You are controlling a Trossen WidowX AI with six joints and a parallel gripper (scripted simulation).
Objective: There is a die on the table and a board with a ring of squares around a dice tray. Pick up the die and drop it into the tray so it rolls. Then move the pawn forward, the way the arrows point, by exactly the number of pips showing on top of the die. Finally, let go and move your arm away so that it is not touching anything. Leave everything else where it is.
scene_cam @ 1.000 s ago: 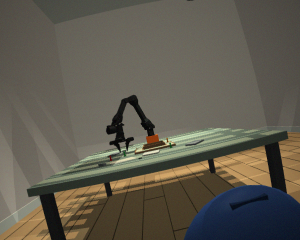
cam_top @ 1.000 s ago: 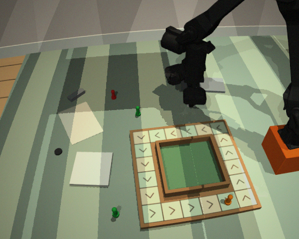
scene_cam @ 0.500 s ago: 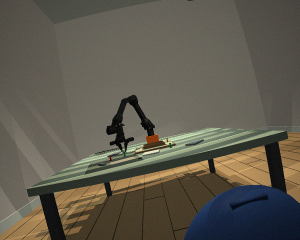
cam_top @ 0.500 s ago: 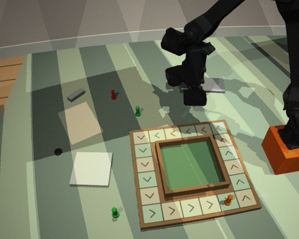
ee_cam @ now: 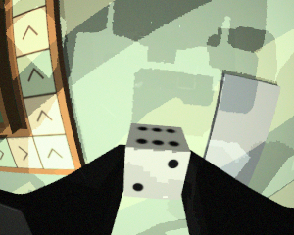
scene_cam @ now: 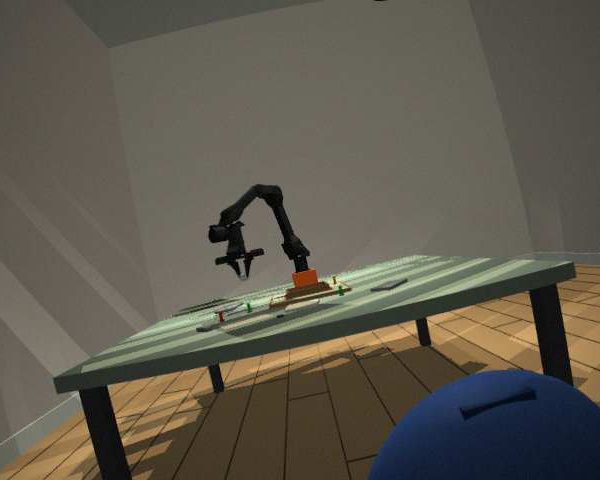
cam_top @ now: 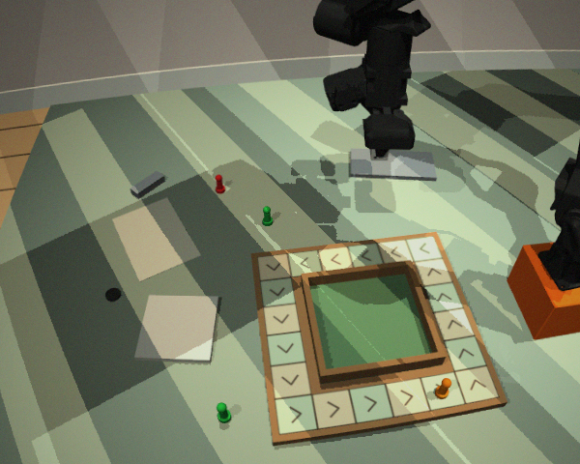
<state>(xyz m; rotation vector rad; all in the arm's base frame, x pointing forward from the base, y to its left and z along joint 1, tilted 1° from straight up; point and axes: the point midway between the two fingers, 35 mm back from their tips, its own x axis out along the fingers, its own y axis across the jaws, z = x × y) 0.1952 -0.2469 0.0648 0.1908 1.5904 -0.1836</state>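
Right now my gripper tip is 340 mm to the right of the orange pawn, 80 mm above it and 20 mm short of it. Also, from my gripper tip: grey slab 110 mm below, 90 mm to the right, 70 mm behind; then white die right at my gripper tip; then green dice tray 220 mm to the left, 110 mm below, 80 mm ahead.
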